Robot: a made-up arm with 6 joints. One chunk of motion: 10 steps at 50 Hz.
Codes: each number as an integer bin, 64 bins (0 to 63) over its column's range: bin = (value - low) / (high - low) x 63, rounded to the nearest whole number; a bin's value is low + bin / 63 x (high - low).
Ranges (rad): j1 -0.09..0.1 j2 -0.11..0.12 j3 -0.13..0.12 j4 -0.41..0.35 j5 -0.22..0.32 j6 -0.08..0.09
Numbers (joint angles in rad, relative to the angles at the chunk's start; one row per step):
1: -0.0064 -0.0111 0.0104 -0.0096 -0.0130 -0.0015
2: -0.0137 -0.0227 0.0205 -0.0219 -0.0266 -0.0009
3: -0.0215 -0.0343 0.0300 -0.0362 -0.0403 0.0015
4: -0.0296 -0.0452 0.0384 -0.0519 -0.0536 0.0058
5: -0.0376 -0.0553 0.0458 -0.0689 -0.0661 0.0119
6: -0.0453 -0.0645 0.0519 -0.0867 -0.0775 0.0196
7: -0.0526 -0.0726 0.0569 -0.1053 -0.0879 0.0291
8: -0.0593 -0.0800 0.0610 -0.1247 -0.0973 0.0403
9: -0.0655 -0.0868 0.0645 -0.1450 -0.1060 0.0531
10: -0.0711 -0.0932 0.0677 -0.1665 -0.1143 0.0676
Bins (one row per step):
1: 28 27 35 33 24 29
2: 25 24 38 32 23 29
3: 23 21 40 31 21 30
4: 20 18 42 30 19 32
5: 17 15 44 28 18 34
6: 15 12 46 27 17 37
7: 12 10 47 25 15 40
8: 10 8 48 24 14 45
9: 8 6 49 22 13 49
10: 6 5 50 20 12 55

